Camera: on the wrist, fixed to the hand. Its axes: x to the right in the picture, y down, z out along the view.
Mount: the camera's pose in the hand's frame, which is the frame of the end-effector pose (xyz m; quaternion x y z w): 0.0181 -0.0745 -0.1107 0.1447 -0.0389 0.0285 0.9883
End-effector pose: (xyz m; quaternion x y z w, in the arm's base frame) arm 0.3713 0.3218 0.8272 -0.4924 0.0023 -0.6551 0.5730
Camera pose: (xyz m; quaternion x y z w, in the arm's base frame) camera 0.2464 0.2716 0.8241 -0.4292 -0.1008 -0.6123 0.6563
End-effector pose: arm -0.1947 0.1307 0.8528 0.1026 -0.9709 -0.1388 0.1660
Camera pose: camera -0.1612 0.0301 0.9358 0.0924 -0.9890 0.0041 0.1154
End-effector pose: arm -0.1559 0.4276 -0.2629 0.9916 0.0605 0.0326 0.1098
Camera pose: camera -0.1550 0.5257 -0.1707 -0.9989 -0.0320 0.0120 0.0335
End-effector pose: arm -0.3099 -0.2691 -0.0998 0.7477 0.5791 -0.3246 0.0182
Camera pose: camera -0.3217 -0.1845 0.0043 -0.7454 -0.5033 0.4331 0.0584
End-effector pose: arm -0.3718 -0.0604 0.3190 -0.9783 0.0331 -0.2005 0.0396
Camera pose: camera -0.3953 0.0051 0.4343 -0.9680 0.0300 -0.1638 0.1877
